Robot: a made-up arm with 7 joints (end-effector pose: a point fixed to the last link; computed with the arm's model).
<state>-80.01 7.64 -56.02 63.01 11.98 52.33 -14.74</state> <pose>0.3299 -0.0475 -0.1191 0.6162 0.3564 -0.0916 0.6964</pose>
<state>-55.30 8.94 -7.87 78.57 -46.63 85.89 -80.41</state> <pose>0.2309 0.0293 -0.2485 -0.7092 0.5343 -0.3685 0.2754</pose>
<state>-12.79 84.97 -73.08 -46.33 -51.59 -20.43 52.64</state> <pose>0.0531 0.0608 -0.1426 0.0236 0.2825 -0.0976 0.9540</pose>
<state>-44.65 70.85 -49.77 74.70 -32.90 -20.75 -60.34</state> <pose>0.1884 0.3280 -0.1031 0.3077 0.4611 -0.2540 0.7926</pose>
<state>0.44 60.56 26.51 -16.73 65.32 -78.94 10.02</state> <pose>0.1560 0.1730 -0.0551 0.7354 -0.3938 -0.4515 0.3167</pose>
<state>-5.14 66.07 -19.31 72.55 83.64 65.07 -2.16</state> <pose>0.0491 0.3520 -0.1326 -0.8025 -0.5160 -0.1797 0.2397</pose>
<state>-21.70 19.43 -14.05 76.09 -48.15 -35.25 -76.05</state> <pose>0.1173 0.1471 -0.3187 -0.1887 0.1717 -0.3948 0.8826</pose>
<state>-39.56 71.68 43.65 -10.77 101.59 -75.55 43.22</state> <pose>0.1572 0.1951 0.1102 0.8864 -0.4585 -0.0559 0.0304</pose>
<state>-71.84 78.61 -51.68 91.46 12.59 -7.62 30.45</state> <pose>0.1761 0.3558 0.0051 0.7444 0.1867 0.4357 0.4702</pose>
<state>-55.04 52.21 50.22 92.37 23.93 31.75 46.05</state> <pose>0.1994 0.2848 -0.1677 0.1541 0.4986 0.6397 0.5643</pose>
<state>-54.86 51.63 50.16 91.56 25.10 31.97 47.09</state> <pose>0.2004 0.2841 -0.1683 0.1703 0.4957 0.6432 0.5582</pose>
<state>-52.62 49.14 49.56 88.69 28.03 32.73 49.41</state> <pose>0.1979 0.2812 -0.1773 0.2212 0.4949 0.6463 0.5371</pose>
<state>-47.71 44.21 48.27 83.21 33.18 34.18 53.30</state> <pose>0.1896 0.2743 -0.1968 0.3133 0.4914 0.6433 0.4965</pose>
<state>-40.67 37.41 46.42 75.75 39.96 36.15 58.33</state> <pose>0.1739 0.2626 -0.2234 0.4293 0.4762 0.6274 0.4420</pose>
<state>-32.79 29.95 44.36 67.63 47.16 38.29 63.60</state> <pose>0.1519 0.2464 -0.2504 0.5407 0.4469 0.5987 0.3865</pose>
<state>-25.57 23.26 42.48 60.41 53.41 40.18 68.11</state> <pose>0.1282 0.2292 -0.2715 0.6259 0.4130 0.5663 0.3422</pose>
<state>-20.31 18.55 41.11 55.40 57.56 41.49 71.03</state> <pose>0.1091 0.2157 -0.2844 0.6767 0.3883 0.5406 0.3149</pose>
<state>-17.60 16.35 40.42 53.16 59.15 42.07 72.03</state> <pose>0.0982 0.2090 -0.2902 0.6963 0.3810 0.5266 0.3045</pose>
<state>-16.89 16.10 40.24 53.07 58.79 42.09 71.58</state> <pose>0.0944 0.2080 -0.2919 0.6954 0.3879 0.5220 0.3058</pose>
